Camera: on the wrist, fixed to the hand. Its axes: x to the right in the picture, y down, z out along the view.
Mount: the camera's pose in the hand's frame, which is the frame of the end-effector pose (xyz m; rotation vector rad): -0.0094 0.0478 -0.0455 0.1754 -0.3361 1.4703
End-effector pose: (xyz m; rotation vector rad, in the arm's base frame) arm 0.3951 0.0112 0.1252 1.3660 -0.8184 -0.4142
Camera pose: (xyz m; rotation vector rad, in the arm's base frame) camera 0.4124 0.0584 0.1689 0.5397 -1.8963 0.6154
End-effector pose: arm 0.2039 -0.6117 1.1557 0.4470 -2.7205 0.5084
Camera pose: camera 0.2071 -0.5491 1.1783 1.3834 2.3204 -0.8420
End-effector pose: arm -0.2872 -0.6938 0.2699 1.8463 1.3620 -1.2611
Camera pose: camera -0.2265 -0.6779 0.2925 1.8669 -0.3978 -0.7402
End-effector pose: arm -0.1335 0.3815 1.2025 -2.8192 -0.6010 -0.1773
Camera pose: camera -0.1252 0.3234 1.2341 -2.3743 1.3341 0.5773
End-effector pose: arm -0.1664 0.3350 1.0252 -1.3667 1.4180 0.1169
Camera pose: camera -0.2322 0.3249 1.0219 0.0769 1.7858 1.0715
